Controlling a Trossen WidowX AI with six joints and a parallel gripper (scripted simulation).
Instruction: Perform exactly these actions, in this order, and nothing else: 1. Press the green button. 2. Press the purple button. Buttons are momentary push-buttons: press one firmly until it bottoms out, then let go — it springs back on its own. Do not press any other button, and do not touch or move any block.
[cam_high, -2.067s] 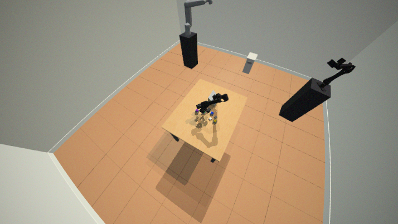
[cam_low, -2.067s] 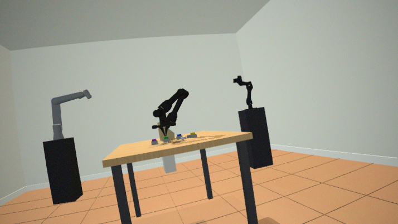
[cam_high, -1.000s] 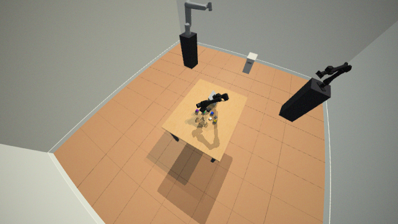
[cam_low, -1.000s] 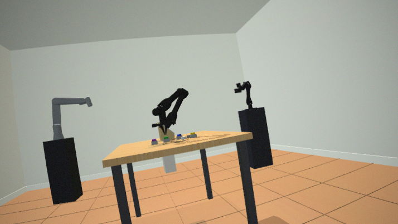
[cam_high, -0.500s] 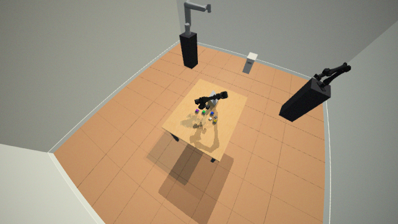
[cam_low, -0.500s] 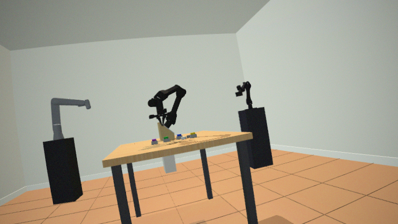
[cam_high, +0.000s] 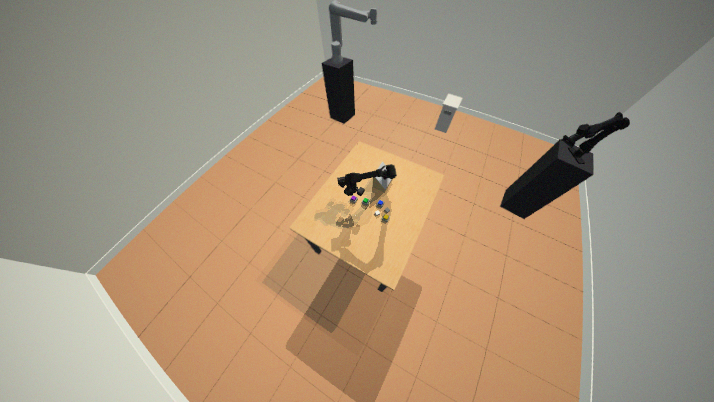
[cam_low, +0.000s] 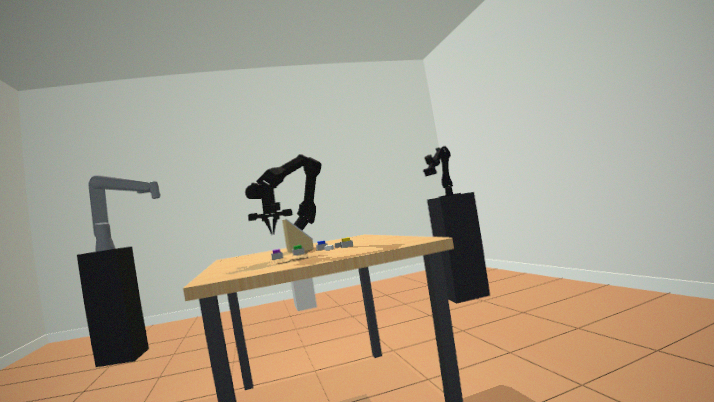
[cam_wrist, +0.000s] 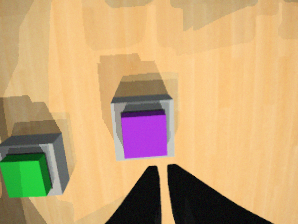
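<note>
The purple button is 70 mm below my gripper tip and 10 mm behind it. Round my gripper tip: blue button 210 mm to the left, 100 mm behind, 70 mm below; white block 230 mm to the left, 100 mm below, 10 mm behind; green button 100 mm to the left, 70 mm below, 50 mm behind.
</note>
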